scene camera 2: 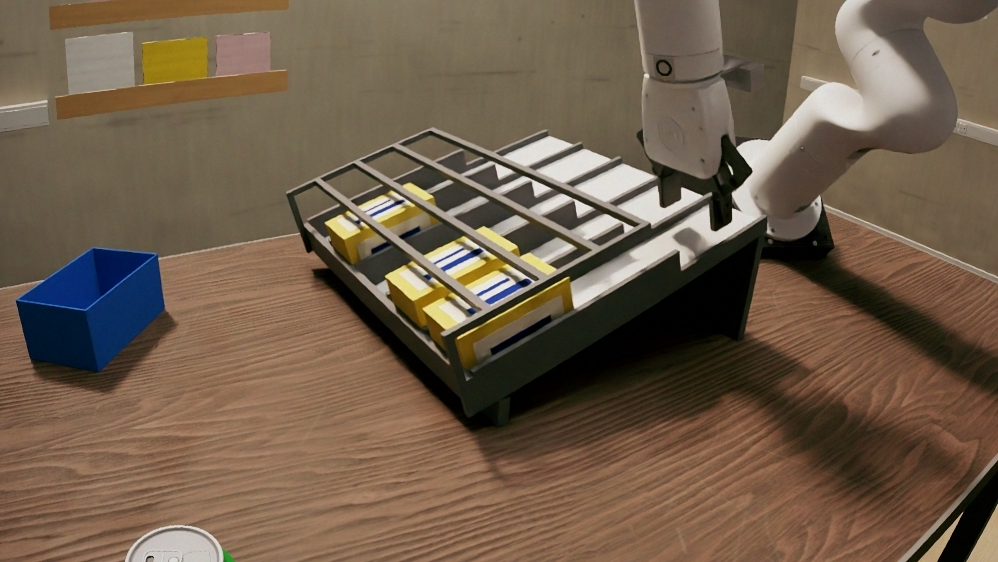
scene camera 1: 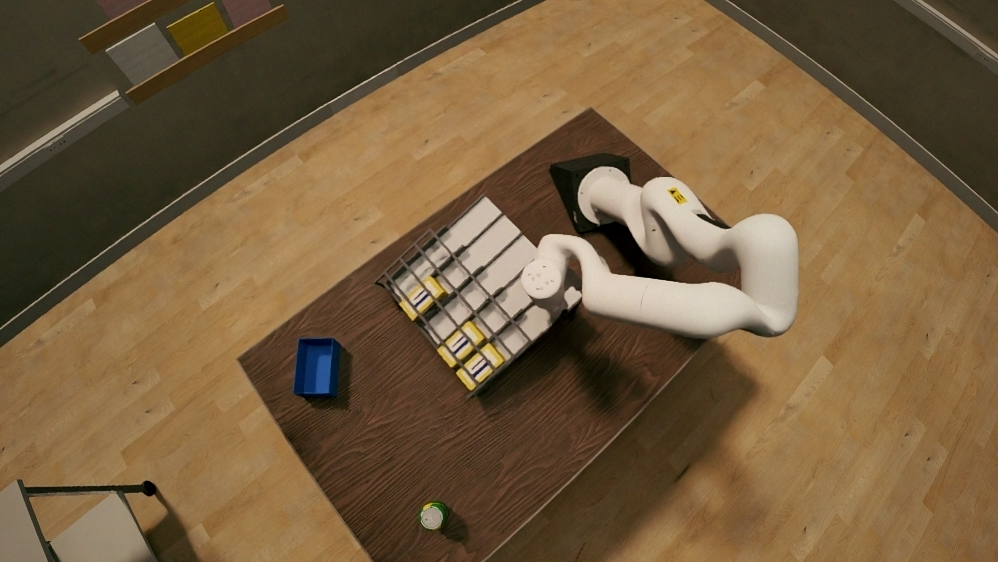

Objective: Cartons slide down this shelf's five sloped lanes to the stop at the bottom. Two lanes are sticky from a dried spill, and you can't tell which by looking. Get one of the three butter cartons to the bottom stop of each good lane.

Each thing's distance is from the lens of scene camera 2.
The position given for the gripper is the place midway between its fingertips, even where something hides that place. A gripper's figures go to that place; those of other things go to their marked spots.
gripper (scene camera 2: 695,214): 81 cm
blue bin (scene camera 2: 88,339): 79 cm
